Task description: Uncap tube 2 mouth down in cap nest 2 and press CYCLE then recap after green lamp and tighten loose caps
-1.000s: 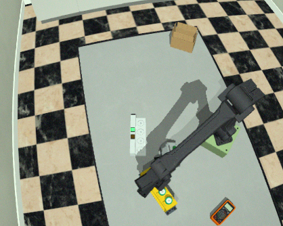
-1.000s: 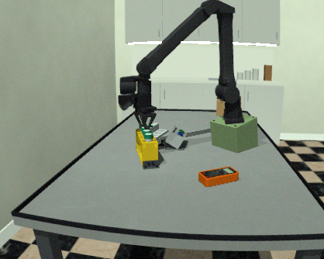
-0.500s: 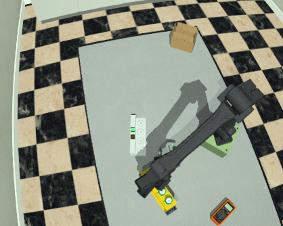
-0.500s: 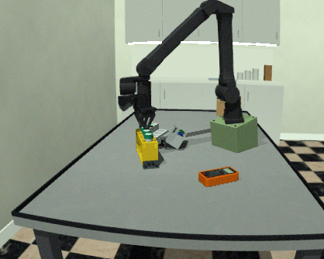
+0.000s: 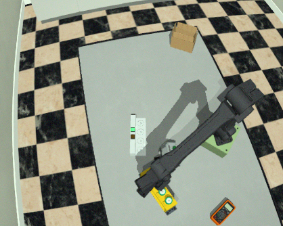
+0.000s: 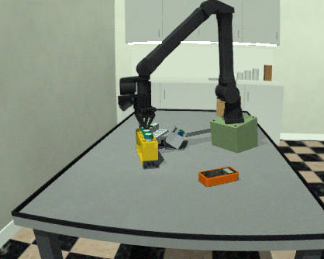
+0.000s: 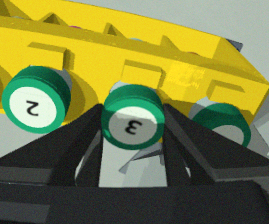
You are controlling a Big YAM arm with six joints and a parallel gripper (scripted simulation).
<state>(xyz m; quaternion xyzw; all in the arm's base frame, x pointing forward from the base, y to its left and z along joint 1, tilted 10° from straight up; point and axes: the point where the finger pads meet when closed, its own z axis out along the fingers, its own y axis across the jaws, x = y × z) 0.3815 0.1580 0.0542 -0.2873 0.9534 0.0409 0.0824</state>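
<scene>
Now: the cap 50 mm to the left of my hand and 20 mm behind it. From my hand the other things lie so: grey key housing: 140 mm to the right, 120 mm behind, 60 mm below; then green READY key: 160 mm to the right, 140 mm behind, 50 mm below; then blue cycle key: 140 mm behind, 120 mm to the right, 50 mm below.
</scene>
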